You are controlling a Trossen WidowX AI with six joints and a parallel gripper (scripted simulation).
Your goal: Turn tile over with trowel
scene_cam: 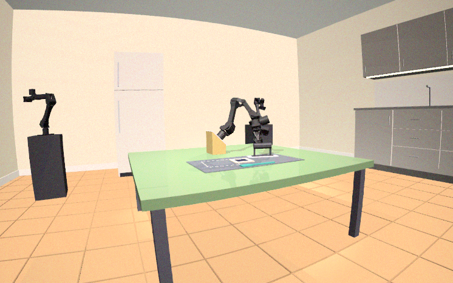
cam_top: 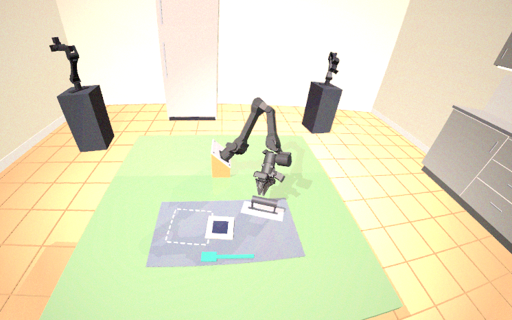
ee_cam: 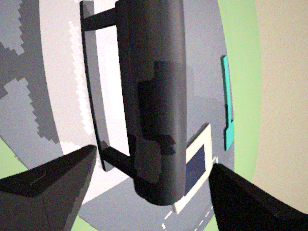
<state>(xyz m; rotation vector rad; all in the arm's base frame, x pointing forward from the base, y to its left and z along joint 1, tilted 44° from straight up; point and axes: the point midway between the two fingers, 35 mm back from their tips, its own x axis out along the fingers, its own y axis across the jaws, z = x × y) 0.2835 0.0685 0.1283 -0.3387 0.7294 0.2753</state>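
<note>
My gripper tip is now 20 mm short of the trowel, 10 mm to the left of it and 50 mm above it. Round my gripper tip: square tile 80 mm ahead, 210 mm to the right, 80 mm below; teal flat tool 220 mm ahead, 220 mm to the right, 80 mm below; grey mat 90 mm ahead, 180 mm to the right, 110 mm below.
</note>
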